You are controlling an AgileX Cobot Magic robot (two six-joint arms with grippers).
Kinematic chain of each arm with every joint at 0, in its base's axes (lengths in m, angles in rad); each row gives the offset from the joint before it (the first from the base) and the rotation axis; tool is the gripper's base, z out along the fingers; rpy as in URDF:
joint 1: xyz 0 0 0.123 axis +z
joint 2: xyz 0 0 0 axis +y
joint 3: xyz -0.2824 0 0.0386 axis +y
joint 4: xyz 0.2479 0 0.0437 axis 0.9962 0 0.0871
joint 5: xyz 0 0 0 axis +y
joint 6: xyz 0.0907 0 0.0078 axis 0.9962 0 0.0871
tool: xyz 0 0 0 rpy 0 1.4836 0
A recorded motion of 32 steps. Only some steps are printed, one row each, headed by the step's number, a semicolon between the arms.
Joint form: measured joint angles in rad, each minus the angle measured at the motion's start. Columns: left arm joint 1, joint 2, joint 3, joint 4, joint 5, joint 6; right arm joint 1, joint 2, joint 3, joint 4, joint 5, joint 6.
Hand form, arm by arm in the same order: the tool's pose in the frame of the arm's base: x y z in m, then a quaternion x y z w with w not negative. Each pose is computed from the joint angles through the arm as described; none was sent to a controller.
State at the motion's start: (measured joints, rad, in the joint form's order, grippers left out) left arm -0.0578 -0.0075 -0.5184 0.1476 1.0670 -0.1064; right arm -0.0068 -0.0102 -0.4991 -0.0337 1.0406 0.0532
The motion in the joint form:
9: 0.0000 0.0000 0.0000 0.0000 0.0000 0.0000; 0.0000 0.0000 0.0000 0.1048 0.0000 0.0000
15: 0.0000 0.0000 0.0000 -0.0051 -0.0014 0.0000; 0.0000 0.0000 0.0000 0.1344 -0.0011 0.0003
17: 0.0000 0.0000 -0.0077 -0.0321 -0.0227 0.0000; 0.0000 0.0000 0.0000 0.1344 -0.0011 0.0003
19: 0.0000 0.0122 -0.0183 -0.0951 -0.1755 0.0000; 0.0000 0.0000 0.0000 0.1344 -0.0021 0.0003
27: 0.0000 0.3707 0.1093 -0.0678 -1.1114 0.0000; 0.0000 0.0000 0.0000 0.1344 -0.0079 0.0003
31: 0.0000 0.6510 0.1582 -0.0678 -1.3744 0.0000; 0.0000 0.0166 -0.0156 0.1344 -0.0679 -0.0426
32: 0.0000 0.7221 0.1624 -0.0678 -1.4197 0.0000; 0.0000 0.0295 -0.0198 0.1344 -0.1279 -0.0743
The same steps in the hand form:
9: -0.0083 0.0122 0.2824 -0.02458 0.84542 0.03004 0.53268; -0.0056 0.0056 0.2787 0.02417 0.84459 0.04789 0.53271
15: -0.0082 0.0118 0.2825 -0.02438 0.84521 0.02745 0.53316; -0.0056 0.0079 0.2789 0.02381 0.84377 0.06275 0.53249
17: -0.0083 0.0096 0.2861 -0.02309 0.83821 0.01303 0.54470; -0.0056 0.0079 0.2789 0.02381 0.84377 0.06275 0.53249
19: -0.0029 0.0039 0.3018 -0.01856 0.79605 -0.02342 0.60449; -0.0056 0.0079 0.2790 0.02382 0.84351 0.06276 0.53291
27: 0.0848 -0.0052 0.3304 0.01134 0.64161 -0.03352 0.76622; -0.0054 0.0079 0.2795 0.02392 0.84195 0.06282 0.53535
31: 0.1376 -0.0102 0.3059 0.01815 0.66679 -0.04085 0.74390; -0.0024 0.0076 0.2889 0.00725 0.82606 0.05140 0.56119
32: 0.1498 -0.0112 0.2983 0.01904 0.67791 -0.04213 0.73369; 0.0011 0.0072 0.2952 -0.00401 0.81142 0.04217 0.58293

